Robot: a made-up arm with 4 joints.
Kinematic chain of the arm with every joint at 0, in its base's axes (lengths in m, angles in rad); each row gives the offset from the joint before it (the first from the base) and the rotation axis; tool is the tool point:
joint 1: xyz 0 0 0.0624 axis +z
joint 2: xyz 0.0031 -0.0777 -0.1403 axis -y
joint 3: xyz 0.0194 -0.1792 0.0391 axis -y
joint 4: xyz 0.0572 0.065 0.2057 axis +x
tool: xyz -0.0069 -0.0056 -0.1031
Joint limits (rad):
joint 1: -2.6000..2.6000
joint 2: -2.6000..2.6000
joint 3: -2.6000..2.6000
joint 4: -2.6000..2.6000
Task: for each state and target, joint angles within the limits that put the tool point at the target. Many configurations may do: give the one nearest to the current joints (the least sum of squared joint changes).
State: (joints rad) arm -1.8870 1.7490 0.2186 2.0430
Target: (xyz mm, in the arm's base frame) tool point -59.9 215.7 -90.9
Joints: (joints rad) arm -1.7663 1.6473 0.4115 1.1380
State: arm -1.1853 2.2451 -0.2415 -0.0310
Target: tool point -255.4 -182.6 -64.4
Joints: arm -0.3531 2.1314 -0.3160 -0.6615
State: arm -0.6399 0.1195 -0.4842 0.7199
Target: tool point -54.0 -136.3 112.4
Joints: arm -1.2390 0.1284 -0.4013 1.2600
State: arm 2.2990 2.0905 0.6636 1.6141
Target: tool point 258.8 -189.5 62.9
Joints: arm 2.1128 1.3824 -0.0447 2.4777
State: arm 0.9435 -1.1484 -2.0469 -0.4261
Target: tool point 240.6 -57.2 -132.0
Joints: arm 1.6303 -1.4055 -2.5451 -0.3953
